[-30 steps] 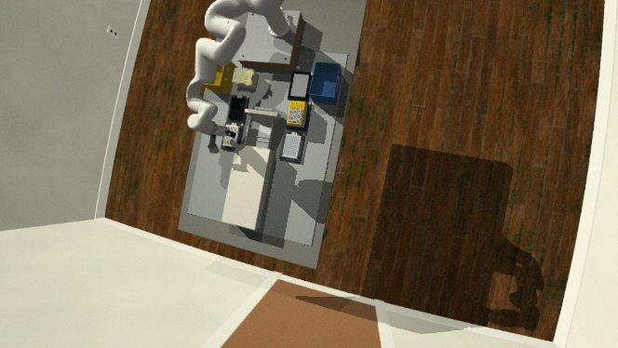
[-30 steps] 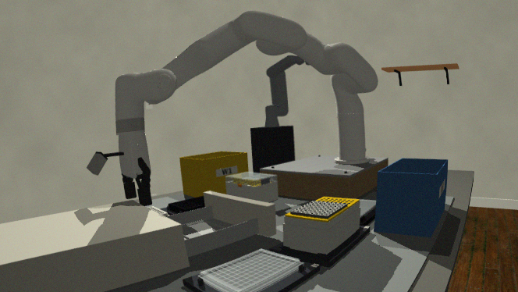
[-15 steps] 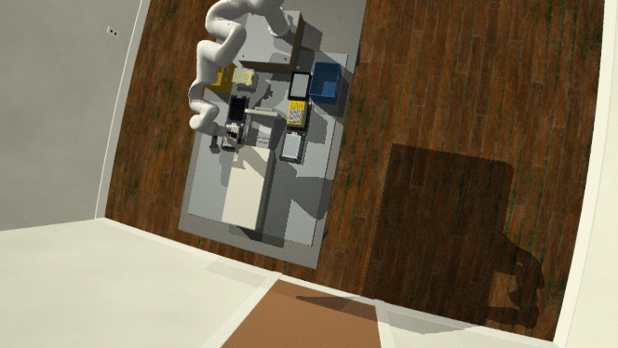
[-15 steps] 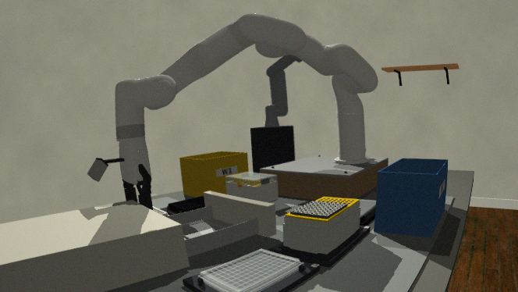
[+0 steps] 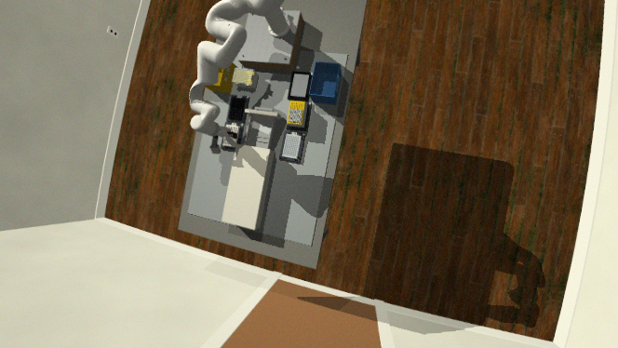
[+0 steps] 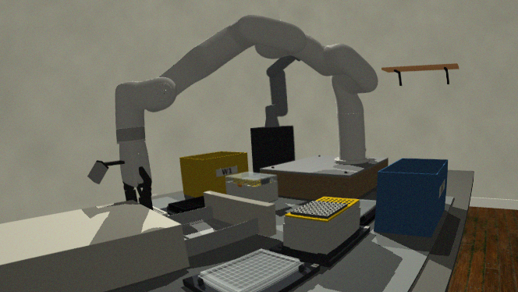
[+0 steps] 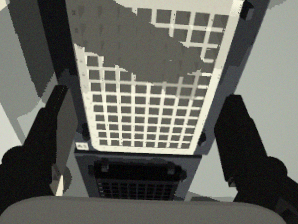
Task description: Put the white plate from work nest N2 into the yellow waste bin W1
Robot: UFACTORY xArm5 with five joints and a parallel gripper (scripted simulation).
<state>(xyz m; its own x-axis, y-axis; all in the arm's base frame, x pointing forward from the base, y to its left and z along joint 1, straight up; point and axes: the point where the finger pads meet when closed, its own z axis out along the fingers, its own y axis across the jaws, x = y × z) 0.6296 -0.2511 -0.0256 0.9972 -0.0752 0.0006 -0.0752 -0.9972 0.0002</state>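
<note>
The white plate is 3 cm below my hand. The rest, counted from my hand: black plate 17 cm behind, 3 cm below, 2 cm to the left; drawer 18 cm to the left, 2 cm below, 1 cm behind; N2 label 7 cm behind, 3 cm below, 1 cm to the left.
</note>
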